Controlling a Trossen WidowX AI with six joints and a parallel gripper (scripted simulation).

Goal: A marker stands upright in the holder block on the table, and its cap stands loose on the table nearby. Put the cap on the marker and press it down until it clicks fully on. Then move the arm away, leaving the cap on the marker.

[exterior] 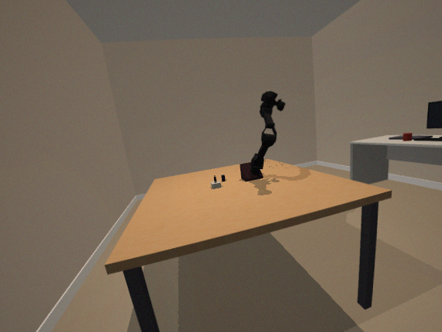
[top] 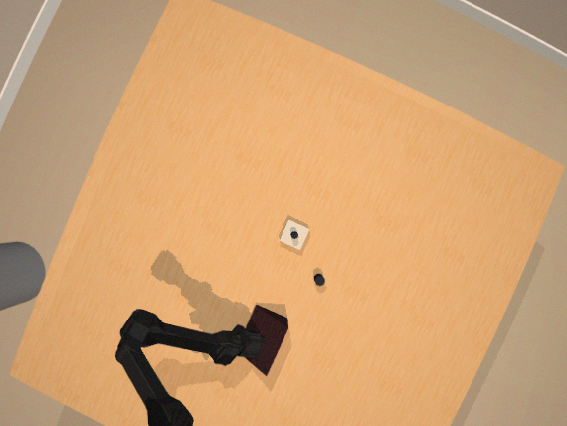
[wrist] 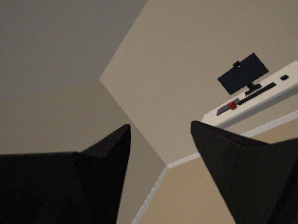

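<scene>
Right now the dark cap is 490 mm ahead of my gripper tip, 130 mm to the right of it and 560 mm below it. The rest, counted from my gripper tip: holder block 590 mm ahead, 20 mm to the right, 570 mm below.
</scene>
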